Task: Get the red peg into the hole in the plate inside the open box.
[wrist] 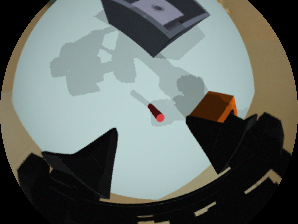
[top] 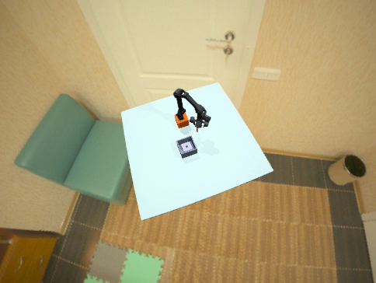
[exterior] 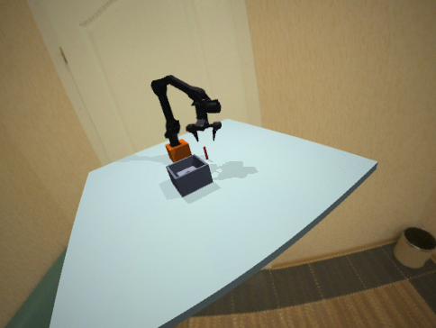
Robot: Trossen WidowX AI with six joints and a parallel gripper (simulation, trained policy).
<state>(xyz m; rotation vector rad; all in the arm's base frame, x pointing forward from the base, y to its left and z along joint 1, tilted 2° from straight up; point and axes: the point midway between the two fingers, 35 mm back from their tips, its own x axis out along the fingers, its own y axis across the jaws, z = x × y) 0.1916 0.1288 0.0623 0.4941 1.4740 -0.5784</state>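
Right now my gripper tip is 2 cm past the red peg, 1 cm to the left of it and 8 cm above it. From my gripper tip the other things lie so: dark grey box 14 cm ahead, 18 cm to the right, 9 cm below.
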